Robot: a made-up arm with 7 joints. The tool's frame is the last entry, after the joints.
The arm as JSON. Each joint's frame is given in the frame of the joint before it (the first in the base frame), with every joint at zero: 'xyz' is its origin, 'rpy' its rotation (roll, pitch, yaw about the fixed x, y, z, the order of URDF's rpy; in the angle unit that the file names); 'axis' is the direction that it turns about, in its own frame. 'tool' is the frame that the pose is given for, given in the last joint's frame.
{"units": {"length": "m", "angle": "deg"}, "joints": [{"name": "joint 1", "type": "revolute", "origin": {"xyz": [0.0, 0.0, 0.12], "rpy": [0.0, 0.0, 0.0]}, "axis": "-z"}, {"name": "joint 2", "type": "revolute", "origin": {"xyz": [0.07, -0.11, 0.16], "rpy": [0.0, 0.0, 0.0]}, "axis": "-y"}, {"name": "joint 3", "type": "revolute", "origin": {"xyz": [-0.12, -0.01, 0.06], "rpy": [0.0, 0.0, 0.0]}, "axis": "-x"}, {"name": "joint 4", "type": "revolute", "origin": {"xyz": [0.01, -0.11, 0.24], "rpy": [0.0, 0.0, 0.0]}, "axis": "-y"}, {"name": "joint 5", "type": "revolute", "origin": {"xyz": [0.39, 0.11, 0.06], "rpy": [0.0, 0.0, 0.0]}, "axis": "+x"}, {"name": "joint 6", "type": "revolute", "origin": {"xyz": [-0.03, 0.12, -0.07], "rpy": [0.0, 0.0, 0.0]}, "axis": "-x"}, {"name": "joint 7", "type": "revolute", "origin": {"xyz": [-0.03, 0.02, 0.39], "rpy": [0.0, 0.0, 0.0]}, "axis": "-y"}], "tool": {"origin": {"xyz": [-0.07, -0.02, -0.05], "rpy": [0.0, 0.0, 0.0]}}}
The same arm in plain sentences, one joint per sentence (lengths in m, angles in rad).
The arm has seven revolute joints in a row. What follows holds with every joint at zero, and every direction is one of the base frame's. Joint 1 lies 0.12 m along +z from the base frame's origin and turns about -z. Joint 2 lies 0.07 m along +x and 0.11 m along -y and 0.16 m along +z from joint 1 and turns about -y. Joint 3 lies 0.12 m along -x and 0.01 m along -y and 0.06 m along +z from joint 2 and turns about -x. Joint 4 lies 0.01 m along +x and 0.11 m along -y and 0.24 m along +z from joint 3 and turns about -y. Joint 5 lies 0.39 m along +x and 0.11 m along +y and 0.06 m along +z from joint 4 and turns about +x. Joint 6 lies 0.03 m along -x and 0.12 m along +y and 0.07 m along -z from joint 5 and turns about -x. Joint 7 lies 0.03 m along -x and 0.02 m along +y and 0.39 m along +z from joint 6 and turns about -y. The tool frame, which is the frame that the pose is given for, lies 0.07 m along -x and 0.02 m along -y and 0.05 m along -z from joint 7; its axes are parallel to the base frame's.
